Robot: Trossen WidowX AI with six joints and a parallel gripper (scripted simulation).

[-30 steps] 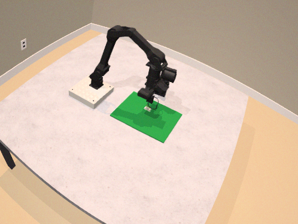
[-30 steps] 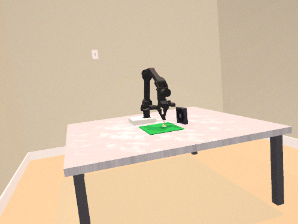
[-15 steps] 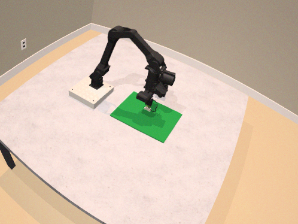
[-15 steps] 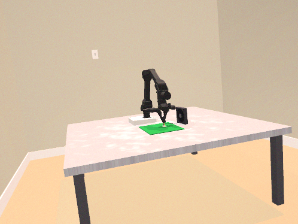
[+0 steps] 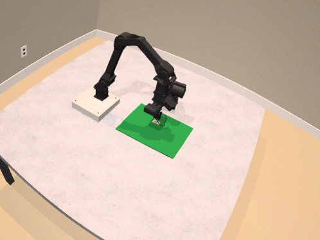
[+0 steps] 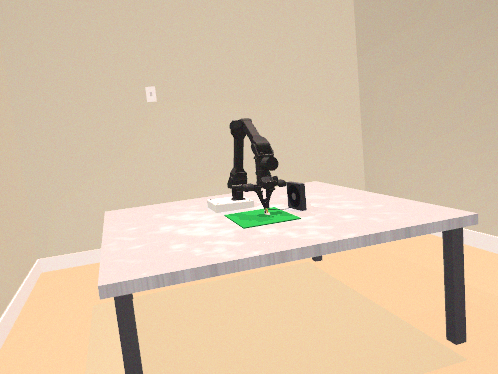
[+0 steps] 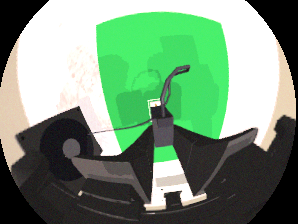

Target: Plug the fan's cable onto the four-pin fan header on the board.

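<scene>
Right now the dark fan plug is 10 mm ahead of my gripper tip and 10 mm above it. The rest, counted from my gripper tip: green board (60 mm below, 40 mm to the right, 30 mm ahead); black fan (150 mm to the left, 20 mm behind, 20 mm above).
</scene>
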